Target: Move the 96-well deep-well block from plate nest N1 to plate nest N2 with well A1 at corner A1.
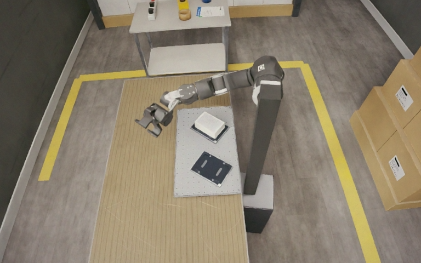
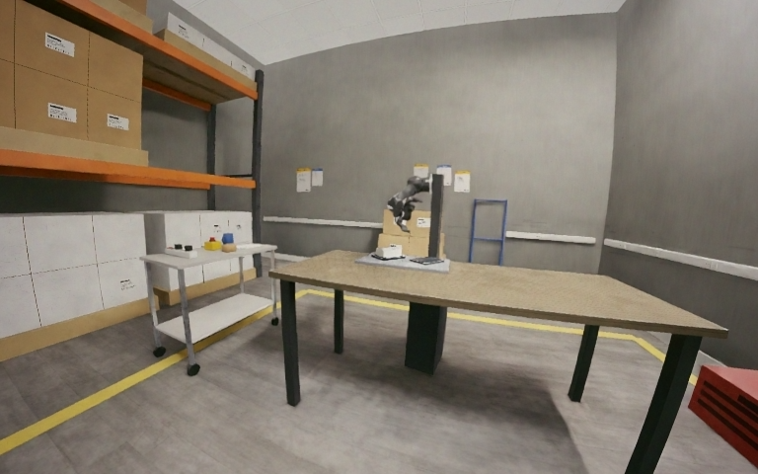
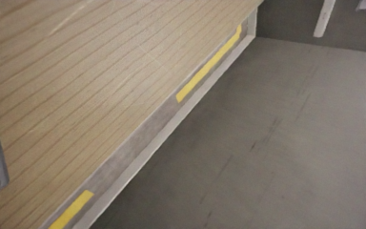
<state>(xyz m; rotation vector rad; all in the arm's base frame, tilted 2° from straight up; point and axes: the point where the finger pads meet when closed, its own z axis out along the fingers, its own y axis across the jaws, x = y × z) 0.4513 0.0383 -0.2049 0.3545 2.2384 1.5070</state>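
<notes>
My gripper is now 22 cm past the white deep-well block, 23 cm to the left of it and 22 cm above it.
</notes>
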